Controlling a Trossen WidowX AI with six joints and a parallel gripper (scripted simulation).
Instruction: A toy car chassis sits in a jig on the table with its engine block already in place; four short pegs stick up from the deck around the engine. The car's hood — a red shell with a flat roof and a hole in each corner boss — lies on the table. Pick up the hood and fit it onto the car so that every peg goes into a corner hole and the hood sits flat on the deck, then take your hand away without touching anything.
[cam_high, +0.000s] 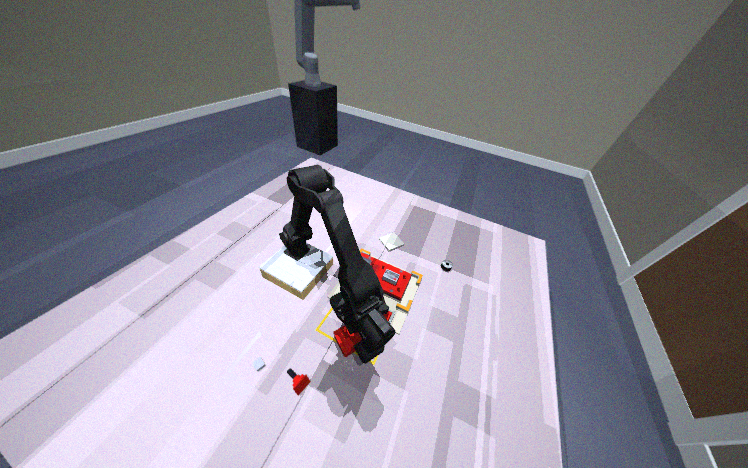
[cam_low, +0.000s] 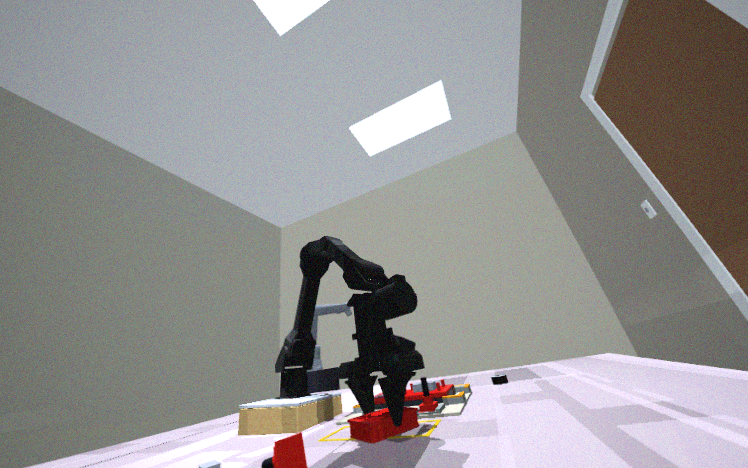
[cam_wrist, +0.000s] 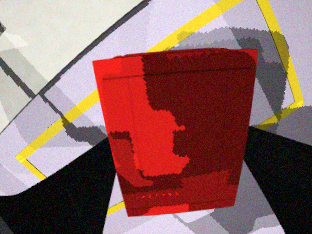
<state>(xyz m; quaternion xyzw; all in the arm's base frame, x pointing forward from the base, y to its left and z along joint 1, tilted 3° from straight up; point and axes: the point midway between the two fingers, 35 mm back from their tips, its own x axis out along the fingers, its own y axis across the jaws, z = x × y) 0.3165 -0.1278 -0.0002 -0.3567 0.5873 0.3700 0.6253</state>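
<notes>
The cream jig is 20 cm to the left of my gripper tip and 2 cm behind it. Also, from my gripper tip: small grey cube: 18 cm to the right, 17 cm behind; then red hood: 1 cm above; then white card: 40 cm to the left, 7 cm behind, 1 cm below.
</notes>
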